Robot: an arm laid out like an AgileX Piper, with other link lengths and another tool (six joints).
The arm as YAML. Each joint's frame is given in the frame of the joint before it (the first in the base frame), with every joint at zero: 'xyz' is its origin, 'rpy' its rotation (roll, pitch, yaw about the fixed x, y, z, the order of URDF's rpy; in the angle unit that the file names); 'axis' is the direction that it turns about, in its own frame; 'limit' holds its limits. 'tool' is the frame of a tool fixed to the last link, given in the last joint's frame.
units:
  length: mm
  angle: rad
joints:
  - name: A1
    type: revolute
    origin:
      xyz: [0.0, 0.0, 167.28]
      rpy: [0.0, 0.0, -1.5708]
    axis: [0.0, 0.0, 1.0]
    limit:
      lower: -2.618
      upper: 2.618
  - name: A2
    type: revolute
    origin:
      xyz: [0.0, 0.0, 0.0]
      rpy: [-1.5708, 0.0, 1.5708]
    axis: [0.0, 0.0, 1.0]
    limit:
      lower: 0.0
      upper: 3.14
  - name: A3
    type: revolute
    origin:
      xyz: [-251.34, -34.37, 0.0]
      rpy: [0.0, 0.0, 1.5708]
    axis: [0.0, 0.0, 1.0]
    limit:
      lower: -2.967
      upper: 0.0
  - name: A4
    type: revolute
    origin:
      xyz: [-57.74, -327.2, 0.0]
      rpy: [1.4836, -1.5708, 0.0]
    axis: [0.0, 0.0, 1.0]
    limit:
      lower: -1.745
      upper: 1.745
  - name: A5
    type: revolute
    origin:
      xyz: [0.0, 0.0, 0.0]
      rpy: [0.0, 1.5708, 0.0]
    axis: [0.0, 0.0, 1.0]
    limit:
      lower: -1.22
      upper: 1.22
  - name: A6
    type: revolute
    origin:
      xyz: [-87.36, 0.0, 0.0]
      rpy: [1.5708, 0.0, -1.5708]
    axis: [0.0, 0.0, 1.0]
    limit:
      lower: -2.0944
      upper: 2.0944
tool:
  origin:
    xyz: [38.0, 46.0, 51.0]
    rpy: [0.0, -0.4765, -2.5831]
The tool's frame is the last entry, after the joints.
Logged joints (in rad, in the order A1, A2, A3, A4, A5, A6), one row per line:
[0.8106, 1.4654, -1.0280, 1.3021, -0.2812, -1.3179]
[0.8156, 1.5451, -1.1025, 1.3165, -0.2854, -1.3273]
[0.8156, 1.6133, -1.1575, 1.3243, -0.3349, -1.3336]
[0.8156, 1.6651, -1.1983, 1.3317, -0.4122, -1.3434]
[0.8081, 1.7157, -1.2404, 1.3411, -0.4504, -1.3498]
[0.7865, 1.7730, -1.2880, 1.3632, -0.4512, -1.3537]
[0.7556, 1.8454, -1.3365, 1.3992, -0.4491, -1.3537]
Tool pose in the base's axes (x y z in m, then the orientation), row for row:
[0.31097, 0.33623, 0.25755, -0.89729, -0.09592, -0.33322, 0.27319]
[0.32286, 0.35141, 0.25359, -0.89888, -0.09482, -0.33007, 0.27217]
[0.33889, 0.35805, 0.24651, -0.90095, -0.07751, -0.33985, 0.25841]
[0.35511, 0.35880, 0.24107, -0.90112, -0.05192, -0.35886, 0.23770]
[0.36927, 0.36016, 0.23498, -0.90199, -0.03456, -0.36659, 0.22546]
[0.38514, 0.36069, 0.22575, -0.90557, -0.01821, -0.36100, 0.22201]
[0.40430, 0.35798, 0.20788, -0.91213, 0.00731, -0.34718, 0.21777]
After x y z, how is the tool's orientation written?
As a quaternion, x y z w.
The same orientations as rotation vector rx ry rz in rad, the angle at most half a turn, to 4 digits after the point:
[-2.4142, -0.2581, -0.8965]
[-2.4197, -0.2552, -0.8885]
[-2.4424, -0.2101, -0.9213]
[-2.4692, -0.1423, -0.9833]
[-2.4875, -0.0953, -1.0110]
[-2.5019, -0.0503, -0.9974]
[-2.5257, 0.0202, -0.9613]

